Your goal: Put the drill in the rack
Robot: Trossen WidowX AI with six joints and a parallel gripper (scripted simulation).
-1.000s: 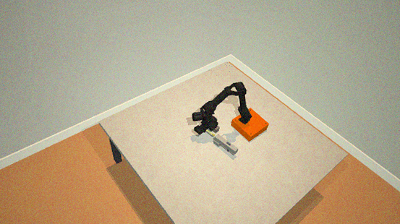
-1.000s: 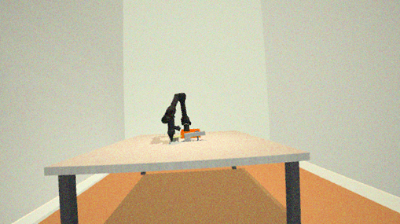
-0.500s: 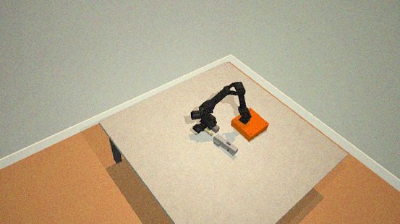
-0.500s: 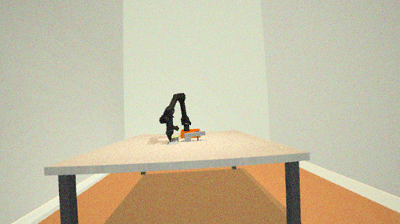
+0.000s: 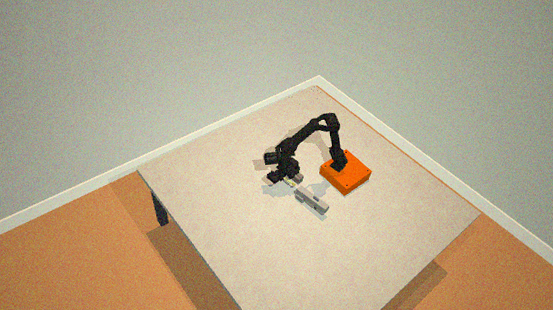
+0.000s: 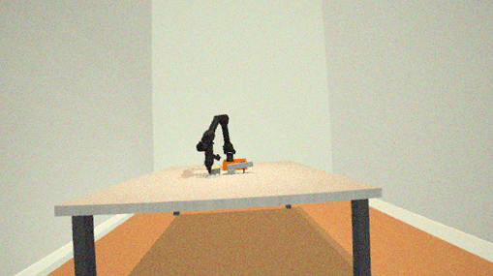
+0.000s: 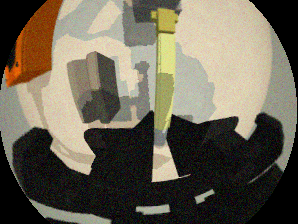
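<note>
Right now the yellow-green drill is 40 mm to the left of my gripper tip and 40 mm above it. From my gripper tip the other things lie so: rack (70 mm behind, 40 mm to the left, 10 mm above).
</note>
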